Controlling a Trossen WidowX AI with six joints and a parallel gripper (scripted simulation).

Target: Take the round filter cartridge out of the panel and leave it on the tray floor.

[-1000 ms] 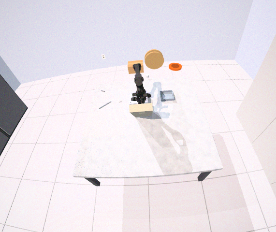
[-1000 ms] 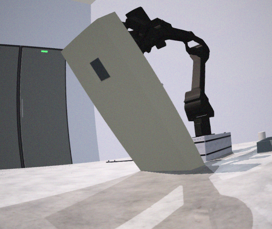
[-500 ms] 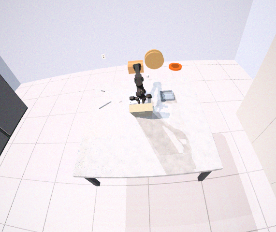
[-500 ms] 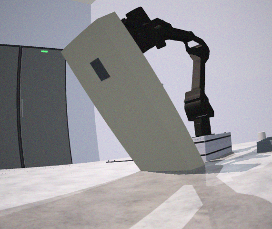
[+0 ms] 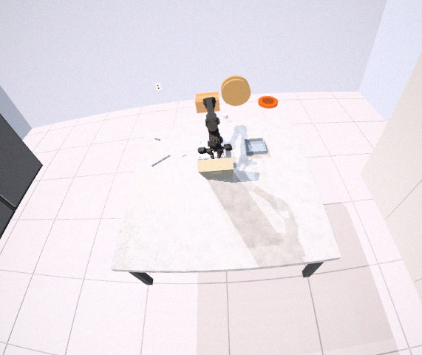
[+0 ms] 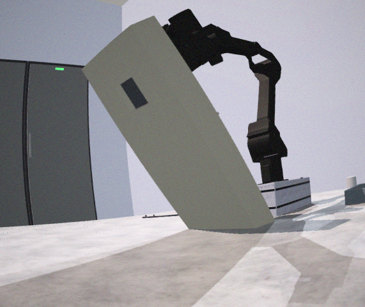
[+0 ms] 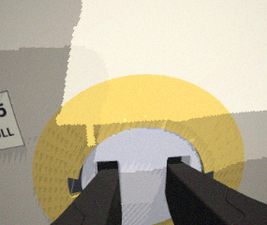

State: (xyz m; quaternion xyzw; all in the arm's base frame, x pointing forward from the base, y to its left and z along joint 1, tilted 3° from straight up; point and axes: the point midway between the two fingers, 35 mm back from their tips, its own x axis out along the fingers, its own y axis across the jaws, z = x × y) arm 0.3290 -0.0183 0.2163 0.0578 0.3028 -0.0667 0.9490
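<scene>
Right now the round filter cartridge is 1 cm ahead of my gripper tip and 1 cm below it. Round my gripper tip: grey tray 39 cm behind, 32 cm to the left, 27 cm below.
</scene>
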